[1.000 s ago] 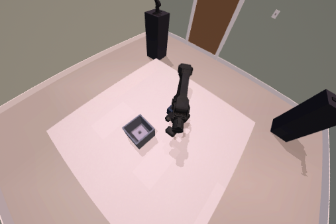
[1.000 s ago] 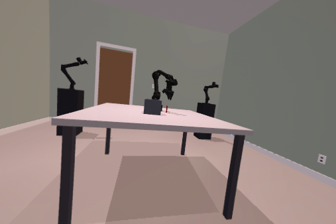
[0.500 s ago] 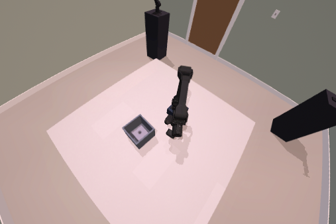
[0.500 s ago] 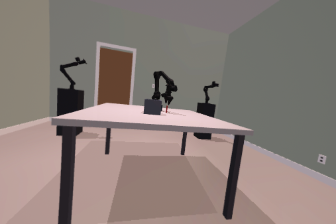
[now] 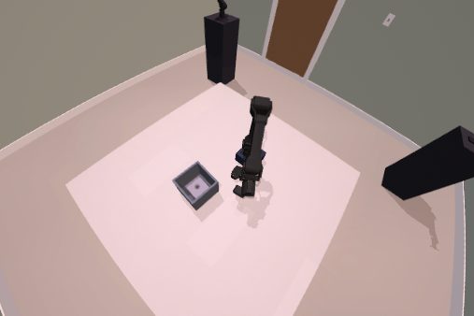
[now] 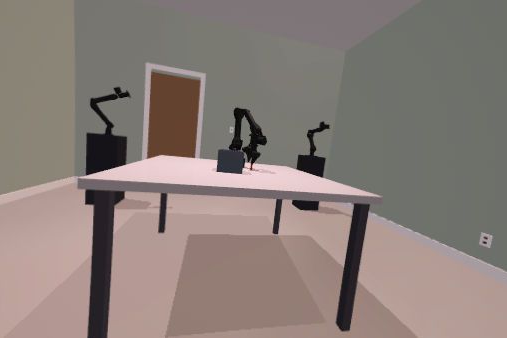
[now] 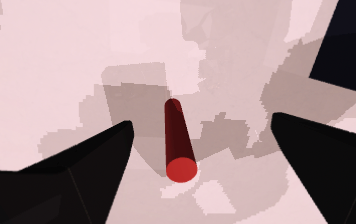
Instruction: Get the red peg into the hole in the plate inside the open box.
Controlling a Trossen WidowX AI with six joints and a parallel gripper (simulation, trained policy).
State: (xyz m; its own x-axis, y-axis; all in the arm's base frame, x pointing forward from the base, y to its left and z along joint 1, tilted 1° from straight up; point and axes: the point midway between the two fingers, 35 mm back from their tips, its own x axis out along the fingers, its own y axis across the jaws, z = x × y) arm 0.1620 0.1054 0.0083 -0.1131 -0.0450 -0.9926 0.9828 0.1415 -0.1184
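The red peg lies 10 mm to the left of my gripper tip, 10 mm below it and 10 mm ahead of it. Round my gripper tip: pale plate 180 mm to the right, 180 mm ahead.
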